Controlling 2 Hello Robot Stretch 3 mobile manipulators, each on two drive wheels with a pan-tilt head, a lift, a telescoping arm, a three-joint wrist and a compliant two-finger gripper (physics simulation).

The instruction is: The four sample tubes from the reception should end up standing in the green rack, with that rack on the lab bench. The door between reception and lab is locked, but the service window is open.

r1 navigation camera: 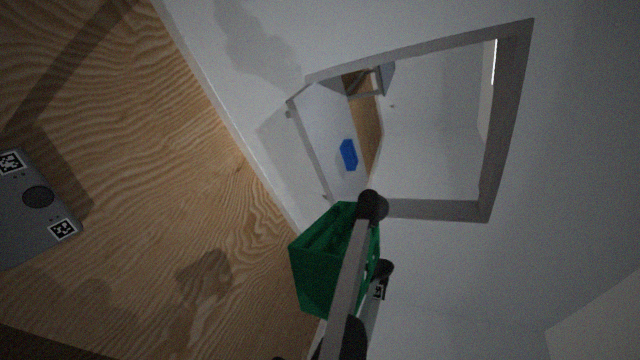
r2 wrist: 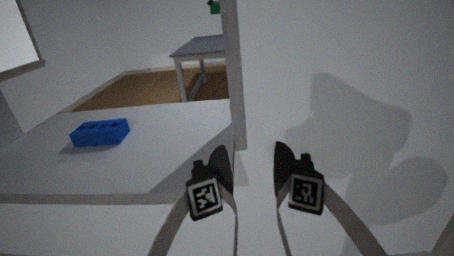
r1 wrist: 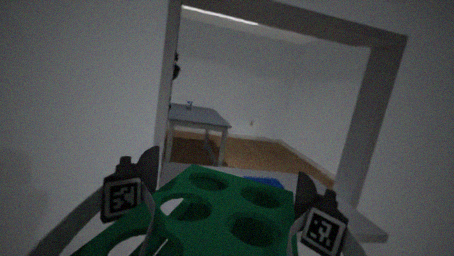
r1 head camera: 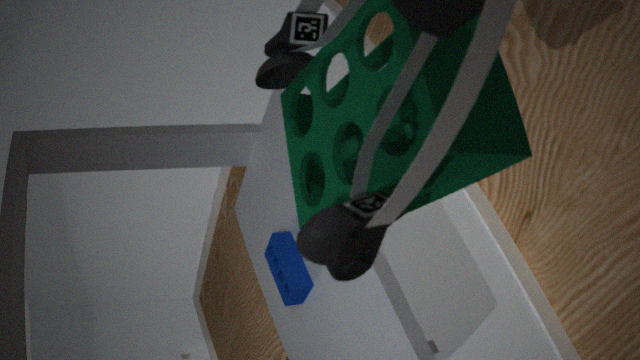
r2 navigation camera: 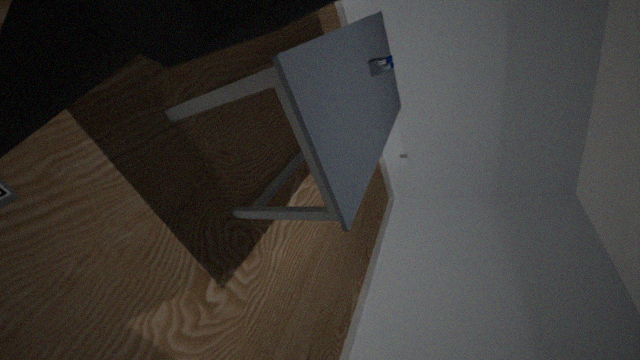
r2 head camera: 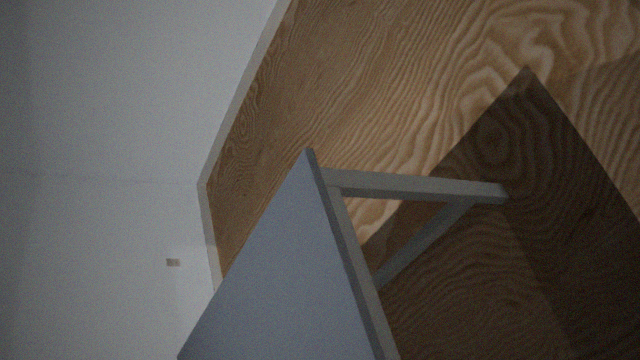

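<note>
My r1 gripper [r1 head camera: 310, 155] [r1 navigation camera: 377, 237] [r1 wrist: 227, 182] is shut on the green rack [r1 head camera: 324, 125] [r1 navigation camera: 320, 275] [r1 wrist: 200, 240] [r2 wrist: 215, 8]. It holds the rack tilted in the air beside the service window [r1 head camera: 135, 147] [r1 navigation camera: 505, 125] [r1 wrist: 382, 75] [r2 wrist: 237, 75]. No tube can be made out in the rack's holes. A blue rack [r1 head camera: 295, 280] [r1 navigation camera: 349, 155] [r1 wrist: 262, 181] [r2 wrist: 102, 132] with a row of holes lies on the window's shelf [r1 head camera: 260, 200] [r1 navigation camera: 330, 115] [r2 wrist: 150, 165]. I cannot tell whether its holes hold tubes. My r2 gripper [r2 wrist: 252, 167] is open and empty, beside the window frame and facing the wall.
A grey table [r1 wrist: 197, 116] [r2 head camera: 300, 280] [r2 navigation camera: 340, 120] stands on r2's side, with a small blue and clear object [r1 wrist: 189, 104] [r2 navigation camera: 384, 62] on it. Another table [r2 wrist: 200, 46] shows through the window in the r2 wrist view. r1's base [r1 navigation camera: 25, 215] is at the left.
</note>
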